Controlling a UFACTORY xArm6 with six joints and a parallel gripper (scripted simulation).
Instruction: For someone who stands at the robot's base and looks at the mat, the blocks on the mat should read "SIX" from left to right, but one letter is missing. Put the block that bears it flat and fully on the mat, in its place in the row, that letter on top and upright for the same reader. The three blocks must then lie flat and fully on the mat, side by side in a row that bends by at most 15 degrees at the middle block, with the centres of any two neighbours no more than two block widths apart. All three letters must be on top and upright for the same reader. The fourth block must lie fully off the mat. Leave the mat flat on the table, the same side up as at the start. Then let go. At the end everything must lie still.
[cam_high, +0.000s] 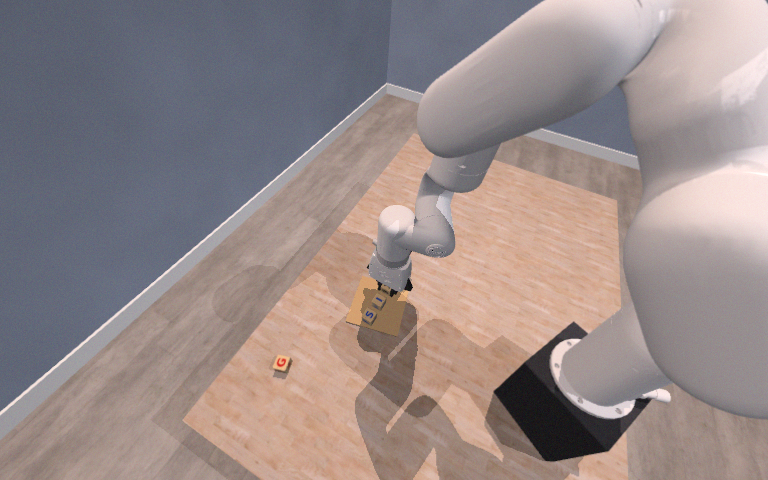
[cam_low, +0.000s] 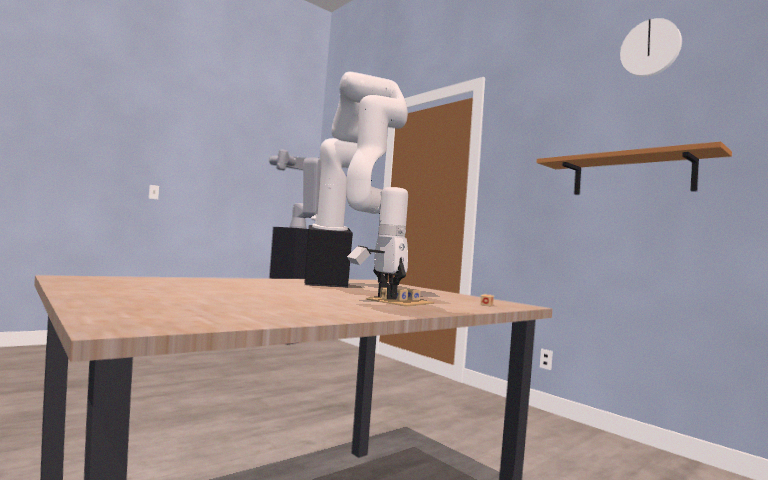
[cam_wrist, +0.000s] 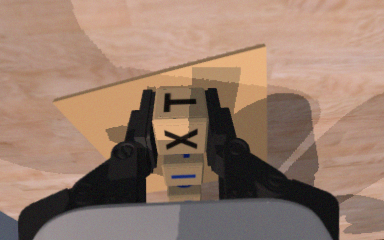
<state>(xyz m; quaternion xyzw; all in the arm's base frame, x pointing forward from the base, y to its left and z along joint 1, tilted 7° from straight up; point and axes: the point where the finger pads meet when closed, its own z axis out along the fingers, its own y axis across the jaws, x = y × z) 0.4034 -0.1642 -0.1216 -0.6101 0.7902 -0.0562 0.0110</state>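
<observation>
Right now the x block is 1 cm below my hand. From my hand the other things lie so: s block: 9 cm to the left, 2 cm ahead, 1 cm below; i block: 5 cm to the left, 1 cm below, 1 cm ahead; mat: 5 cm to the left, 3 cm below, 1 cm ahead.
</observation>
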